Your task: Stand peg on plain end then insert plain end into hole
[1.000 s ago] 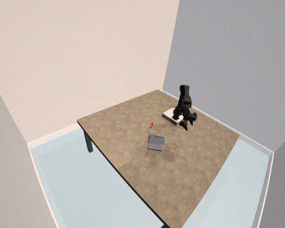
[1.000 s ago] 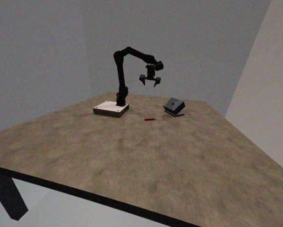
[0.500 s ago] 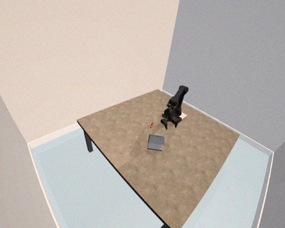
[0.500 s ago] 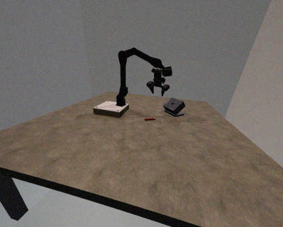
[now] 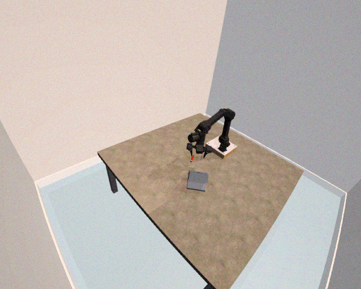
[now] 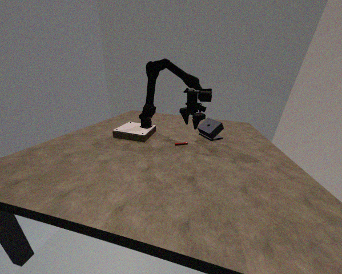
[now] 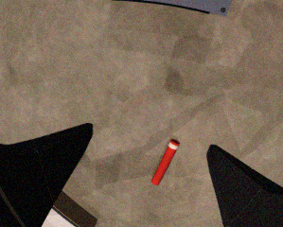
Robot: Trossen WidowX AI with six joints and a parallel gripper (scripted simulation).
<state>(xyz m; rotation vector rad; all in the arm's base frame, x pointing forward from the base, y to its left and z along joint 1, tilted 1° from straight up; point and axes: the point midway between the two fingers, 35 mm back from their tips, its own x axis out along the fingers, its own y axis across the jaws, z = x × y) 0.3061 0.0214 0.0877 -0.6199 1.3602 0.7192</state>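
Now: the red peg 10 mm behind my gripper tip, 70 mm to the right of it and 90 mm below it. Also, from my gripper tip: grey sloped panel: 100 mm ahead, 140 mm to the left, 30 mm below.
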